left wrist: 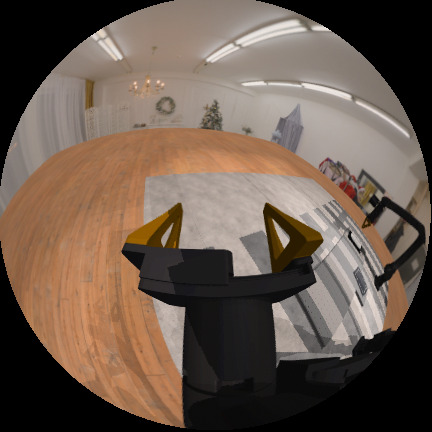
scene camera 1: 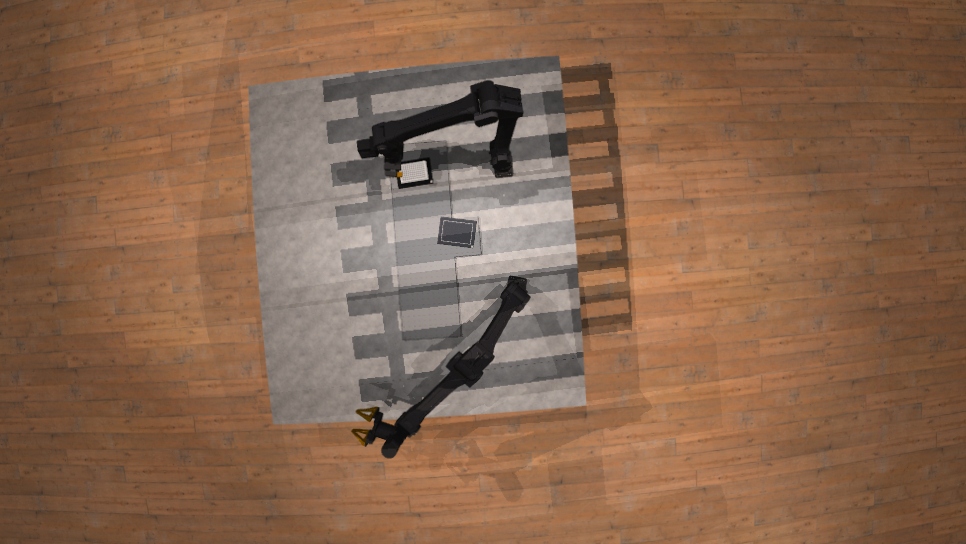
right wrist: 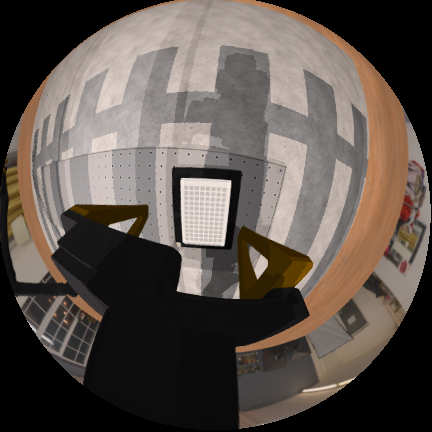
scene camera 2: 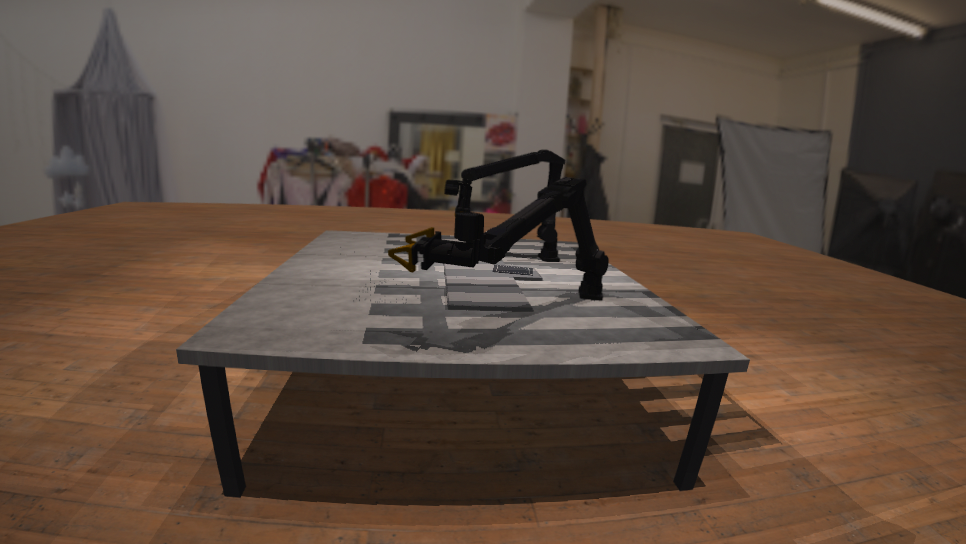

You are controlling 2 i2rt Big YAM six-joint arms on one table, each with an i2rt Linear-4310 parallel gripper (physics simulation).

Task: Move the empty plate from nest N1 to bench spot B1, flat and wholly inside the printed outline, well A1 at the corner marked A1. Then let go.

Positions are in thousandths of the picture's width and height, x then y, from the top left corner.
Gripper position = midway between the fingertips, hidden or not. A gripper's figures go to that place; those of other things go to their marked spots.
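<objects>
A dotted grid (left wrist: 758,696) sits 0.58 m from the lens. My own left gripper (left wrist: 517,478) is here too, and it is 0.15 m from the lens.
</objects>
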